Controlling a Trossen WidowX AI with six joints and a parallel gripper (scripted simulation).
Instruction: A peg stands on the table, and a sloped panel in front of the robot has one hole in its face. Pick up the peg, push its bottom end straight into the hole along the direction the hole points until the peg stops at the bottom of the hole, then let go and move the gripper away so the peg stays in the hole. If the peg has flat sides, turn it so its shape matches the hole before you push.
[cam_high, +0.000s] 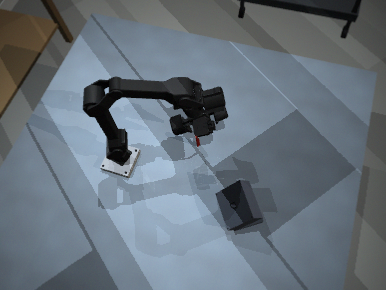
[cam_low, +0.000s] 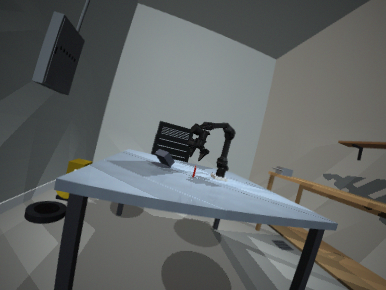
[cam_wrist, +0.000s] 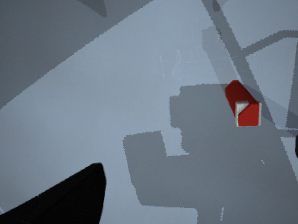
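The red square-sided peg lies 20 mm behind my gripper tip, 20 mm to the right of it and 70 mm below it. The rest, counted from my gripper tip: dark sloped panel (220 mm ahead, 170 mm to the right, 60 mm below).
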